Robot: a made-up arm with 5 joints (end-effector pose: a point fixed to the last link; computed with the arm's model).
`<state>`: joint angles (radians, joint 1 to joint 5).
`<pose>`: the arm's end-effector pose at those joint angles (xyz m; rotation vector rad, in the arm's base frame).
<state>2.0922 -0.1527 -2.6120 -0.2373 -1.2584</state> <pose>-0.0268 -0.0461 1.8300 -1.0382 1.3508 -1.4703</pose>
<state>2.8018 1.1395 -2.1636 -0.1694 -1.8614</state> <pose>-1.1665 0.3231 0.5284 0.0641 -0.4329 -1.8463</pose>
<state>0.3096 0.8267 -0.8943 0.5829 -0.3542</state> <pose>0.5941 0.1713 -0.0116 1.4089 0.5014 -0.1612</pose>
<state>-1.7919 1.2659 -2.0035 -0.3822 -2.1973</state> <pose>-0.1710 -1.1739 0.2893 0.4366 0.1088 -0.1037</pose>
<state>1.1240 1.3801 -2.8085 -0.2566 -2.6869</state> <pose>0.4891 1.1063 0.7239 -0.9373 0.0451 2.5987</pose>
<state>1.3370 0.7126 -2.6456 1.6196 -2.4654</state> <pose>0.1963 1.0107 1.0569 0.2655 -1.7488 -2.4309</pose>
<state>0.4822 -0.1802 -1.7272 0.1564 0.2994</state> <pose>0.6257 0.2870 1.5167 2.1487 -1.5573 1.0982</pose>
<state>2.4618 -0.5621 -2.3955 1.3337 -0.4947</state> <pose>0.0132 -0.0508 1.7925 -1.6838 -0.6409 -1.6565</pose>
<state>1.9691 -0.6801 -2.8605 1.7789 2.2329</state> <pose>0.1526 -0.4169 1.6139 2.5024 0.5935 -1.5944</pose>
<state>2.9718 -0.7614 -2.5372 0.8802 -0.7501</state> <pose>0.4716 -0.1363 1.7789 -1.4491 -0.1491 -0.8612</pose>
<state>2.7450 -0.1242 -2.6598 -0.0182 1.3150</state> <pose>-0.0710 0.0094 1.8357 -1.6885 -1.2077 0.9854</pose>
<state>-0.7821 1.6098 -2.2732 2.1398 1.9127</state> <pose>0.5633 -0.5498 -0.0484 -0.9045 -0.4149 -2.1841</pose>
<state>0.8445 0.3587 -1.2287 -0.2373 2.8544</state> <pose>0.6315 0.7347 0.6682 -1.5309 1.1710 2.2524</pose>
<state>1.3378 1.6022 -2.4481 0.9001 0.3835</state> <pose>0.2758 1.0441 -0.0235 1.4705 0.3514 0.4353</pose>
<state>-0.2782 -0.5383 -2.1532 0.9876 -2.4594</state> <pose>0.1850 -0.0068 1.7503 -0.4155 0.2848 1.3170</pose>
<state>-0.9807 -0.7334 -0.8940 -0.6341 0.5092</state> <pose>0.2435 -0.3746 1.3393 0.3647 -2.5634 1.0885</pose>
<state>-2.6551 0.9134 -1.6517 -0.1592 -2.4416</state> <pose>-0.9368 -0.6099 0.3926 0.7677 -0.0092 -0.8157</pose>
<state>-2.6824 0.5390 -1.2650 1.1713 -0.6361</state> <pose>-0.7574 -0.4401 0.3193 1.0350 -1.8807 -2.0259</pose>
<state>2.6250 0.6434 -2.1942 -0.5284 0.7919</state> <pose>-0.8849 0.4910 1.1710 -2.3231 -1.1087 -0.0244</pose>
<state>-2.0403 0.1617 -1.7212 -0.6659 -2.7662</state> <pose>-0.3059 -0.8093 1.3038 -0.4450 0.8839 -0.5961</pose>
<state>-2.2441 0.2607 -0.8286 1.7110 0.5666</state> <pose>-0.3231 -0.4477 0.3521 -0.4951 0.7524 2.5443</pose>
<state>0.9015 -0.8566 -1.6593 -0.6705 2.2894</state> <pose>-0.0749 -0.1004 1.6710 -1.5590 -0.3718 0.4134</pose>
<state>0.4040 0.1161 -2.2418 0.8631 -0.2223</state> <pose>0.7524 0.2969 1.5280 1.6873 -0.9439 1.1370</pose>
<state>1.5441 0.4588 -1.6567 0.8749 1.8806</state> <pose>0.0314 1.0020 0.6970 1.7257 -0.5850 -0.6883</pose>
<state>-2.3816 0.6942 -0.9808 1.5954 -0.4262</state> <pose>-0.3536 -0.4061 0.1163 -1.6838 1.0532 2.0007</pose>
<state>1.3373 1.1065 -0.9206 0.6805 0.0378</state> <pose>0.1112 0.3793 -0.1506 0.7487 0.9185 0.2557</pose>
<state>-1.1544 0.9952 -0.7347 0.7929 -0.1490</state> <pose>0.1549 -0.3176 -0.0946 1.5438 -0.2396 -1.8681</pose>
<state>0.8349 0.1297 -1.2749 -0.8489 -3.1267</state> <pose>0.5587 0.6534 1.0242 -1.4119 0.0643 1.9302</pose>
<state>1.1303 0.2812 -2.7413 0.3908 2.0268</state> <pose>0.2606 0.5304 1.6826 -2.3464 0.2958 1.0125</pose>
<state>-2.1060 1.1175 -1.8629 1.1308 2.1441</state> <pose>-0.4529 -0.8678 0.1330 1.3044 0.8256 1.6072</pose>
